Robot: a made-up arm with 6 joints. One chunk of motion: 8 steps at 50 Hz.
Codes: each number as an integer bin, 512 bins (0 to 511) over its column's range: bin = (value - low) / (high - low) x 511, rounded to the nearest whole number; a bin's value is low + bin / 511 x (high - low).
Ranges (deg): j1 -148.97..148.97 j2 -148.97..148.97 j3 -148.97..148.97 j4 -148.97..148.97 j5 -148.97..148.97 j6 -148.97..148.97
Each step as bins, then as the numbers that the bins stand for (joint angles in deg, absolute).
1 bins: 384 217 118 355 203 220
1 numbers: 74.92 -22.45 -80.17 58.01 -30.61 -20.70
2 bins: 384 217 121 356 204 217
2 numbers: 74.92 -22.45 -78.42 58.60 -30.03 -22.45
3 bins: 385 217 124 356 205 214
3 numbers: 75.51 -22.45 -76.67 58.60 -29.44 -24.20
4 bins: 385 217 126 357 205 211
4 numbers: 75.51 -22.45 -75.51 59.18 -29.44 -25.95
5 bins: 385 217 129 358 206 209
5 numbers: 75.51 -22.45 -73.76 59.76 -28.86 -27.11
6 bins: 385 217 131 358 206 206
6 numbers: 75.51 -22.45 -72.59 59.76 -28.86 -28.86
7 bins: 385 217 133 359 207 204
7 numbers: 75.51 -22.45 -71.42 60.35 -28.28 -30.03
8 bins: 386 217 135 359 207 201
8 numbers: 76.09 -22.45 -70.26 60.35 -28.28 -31.78
